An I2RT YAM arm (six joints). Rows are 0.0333 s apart.
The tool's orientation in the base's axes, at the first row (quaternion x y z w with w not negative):
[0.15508 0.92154 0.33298 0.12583]
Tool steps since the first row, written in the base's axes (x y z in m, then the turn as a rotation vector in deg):
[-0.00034 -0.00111 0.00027 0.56 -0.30 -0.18]
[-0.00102 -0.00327 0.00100 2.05 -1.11 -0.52]
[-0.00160 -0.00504 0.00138 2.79 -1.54 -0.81]
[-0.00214 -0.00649 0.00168 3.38 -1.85 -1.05]
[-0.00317 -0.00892 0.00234 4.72 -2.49 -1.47]
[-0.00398 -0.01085 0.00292 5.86 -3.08 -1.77]
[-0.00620 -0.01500 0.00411 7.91 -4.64 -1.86]
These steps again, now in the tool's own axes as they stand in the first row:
[-0.00013 -0.00070 -0.00095 -0.60 -0.22 0.15]
[-0.00040 -0.00194 -0.00297 -2.23 -0.74 0.44]
[-0.00057 -0.00310 -0.00446 -3.03 -1.09 0.65]
[-0.00065 -0.00407 -0.00570 -3.66 -1.35 0.85]
[-0.00068 -0.00563 -0.00794 -5.07 -1.82 1.25]
[-0.00072 -0.00682 -0.00975 -6.30 -2.22 1.52]
[-0.00037 -0.00952 -0.01377 -8.75 -3.00 1.37]

